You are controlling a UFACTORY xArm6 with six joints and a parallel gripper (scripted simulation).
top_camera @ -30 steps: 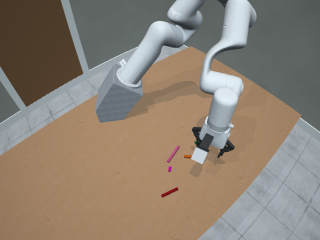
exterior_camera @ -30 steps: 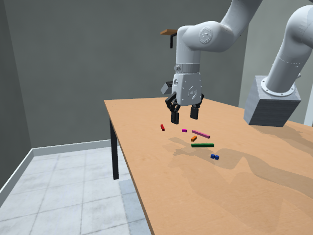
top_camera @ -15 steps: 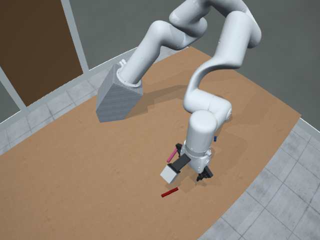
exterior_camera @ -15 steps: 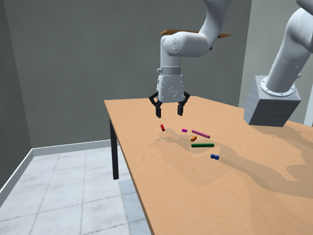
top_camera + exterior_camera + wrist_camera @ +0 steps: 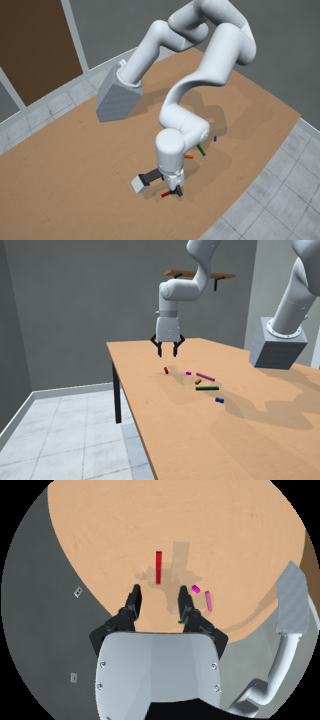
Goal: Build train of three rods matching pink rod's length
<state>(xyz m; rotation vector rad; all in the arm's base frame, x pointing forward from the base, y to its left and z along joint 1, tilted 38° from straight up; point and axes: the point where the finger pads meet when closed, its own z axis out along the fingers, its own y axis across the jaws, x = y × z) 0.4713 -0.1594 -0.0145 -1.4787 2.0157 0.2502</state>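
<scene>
My gripper is now 8 cm above the red rod. The rest, counted from my hand: pink rod: 12 cm to the left, 12 cm behind, 8 cm below; then orange rod: 16 cm to the left, 8 cm below, 7 cm behind; then magenta rod: 8 cm below, 8 cm behind, 6 cm to the left.
</scene>
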